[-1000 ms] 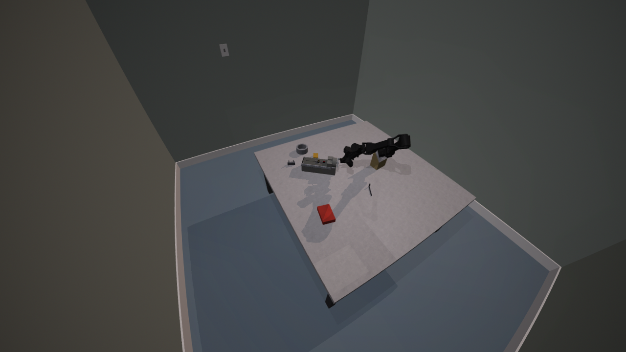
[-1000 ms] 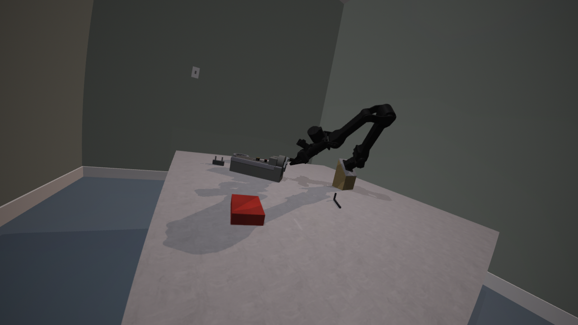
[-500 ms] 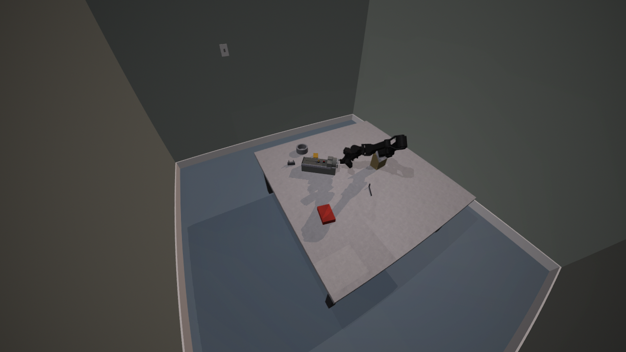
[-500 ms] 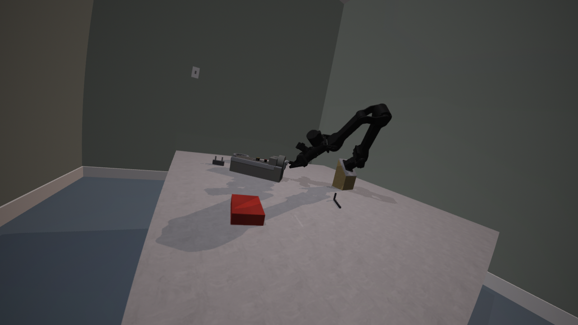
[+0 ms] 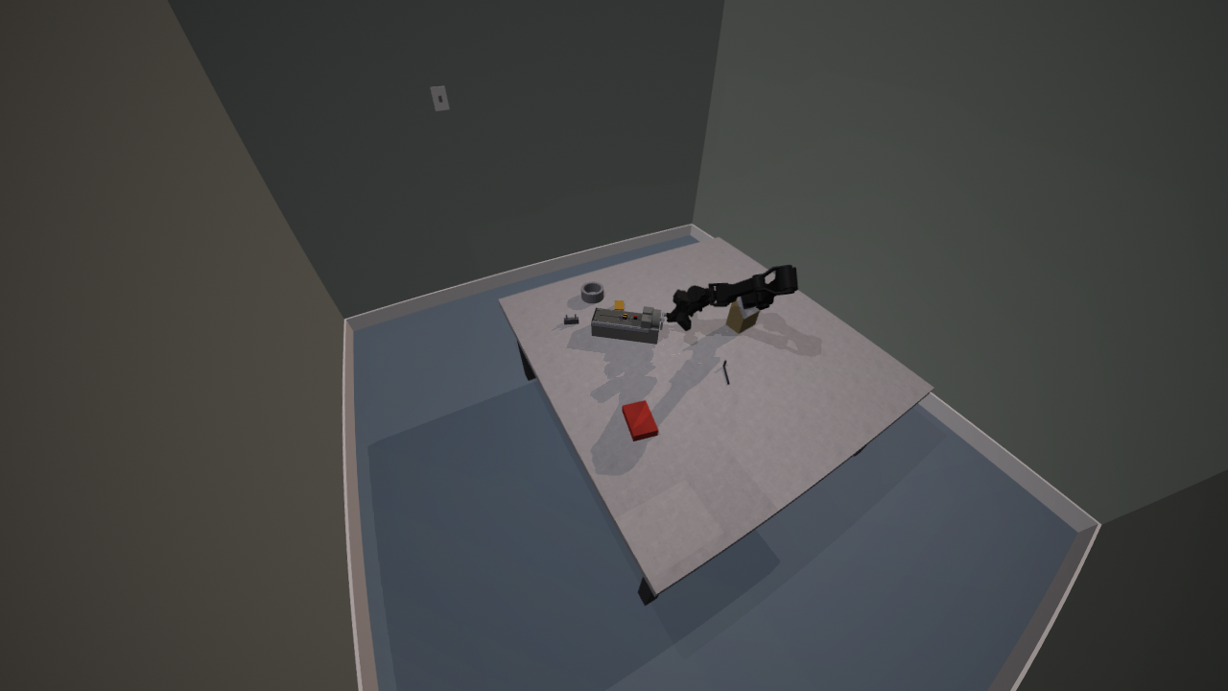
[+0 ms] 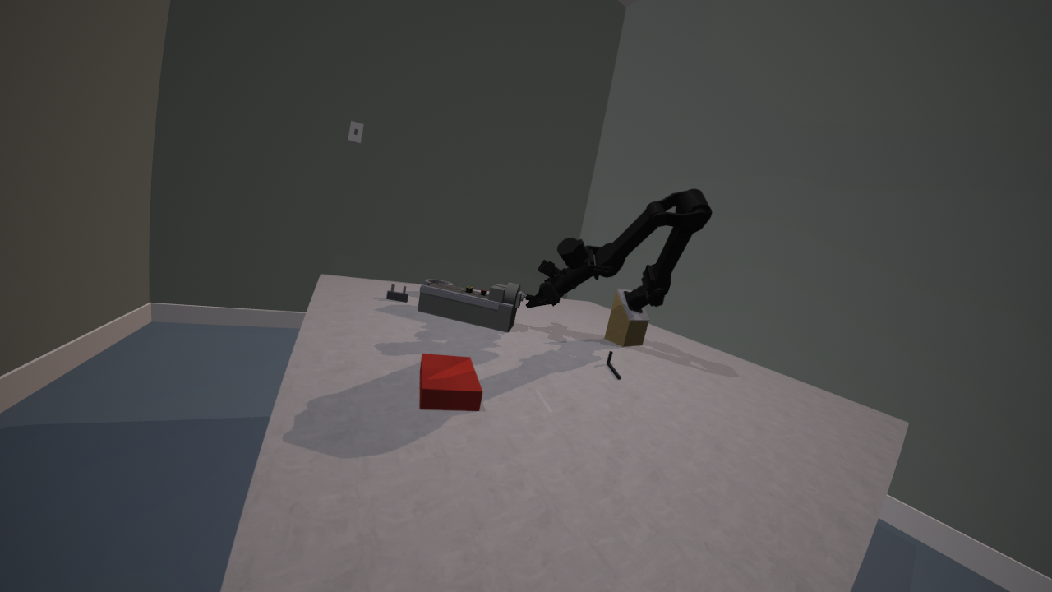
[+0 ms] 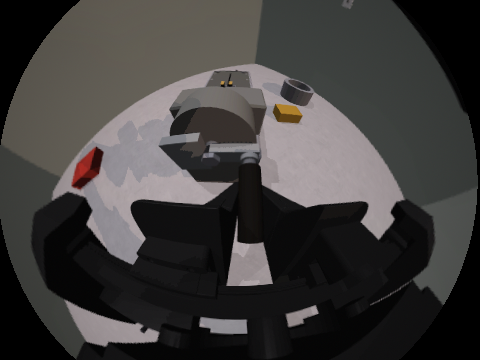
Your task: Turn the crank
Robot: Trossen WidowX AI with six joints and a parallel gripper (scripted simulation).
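My gripper tip is 2 cm below the black crank handle, 1 cm to the right of it and 1 cm past it. The rest, counted from my gripper tip: yellow block (22 cm to the right, 10 cm ahead, 5 cm below); red pointer (12 cm ahead, 5 cm to the right, 2 cm above); black bent key (28 cm to the left, 8 cm behind, 6 cm below).
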